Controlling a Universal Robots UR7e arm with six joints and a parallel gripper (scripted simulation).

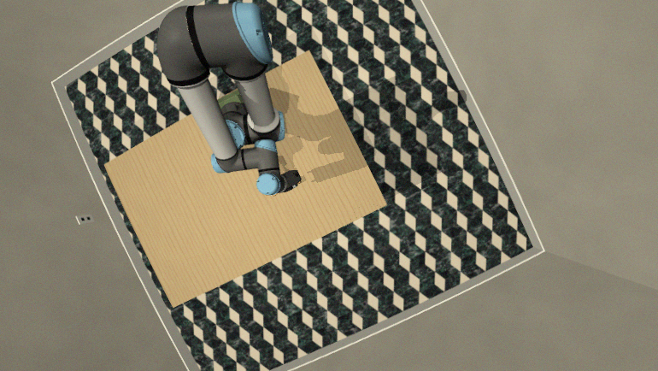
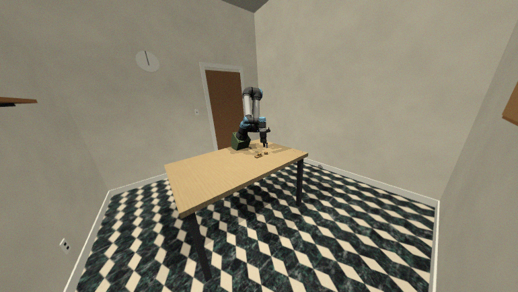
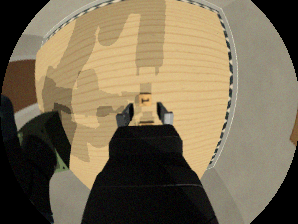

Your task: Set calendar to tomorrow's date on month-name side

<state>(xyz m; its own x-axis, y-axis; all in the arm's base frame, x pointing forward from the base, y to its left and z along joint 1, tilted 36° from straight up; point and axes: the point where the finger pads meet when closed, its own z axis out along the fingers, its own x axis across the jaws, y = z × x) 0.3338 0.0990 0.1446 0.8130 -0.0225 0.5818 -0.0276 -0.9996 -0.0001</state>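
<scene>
The wooden cube is 9 cm below my hand. Round my hand: wooden tray: 11 cm to the right, 10 cm below.
</scene>
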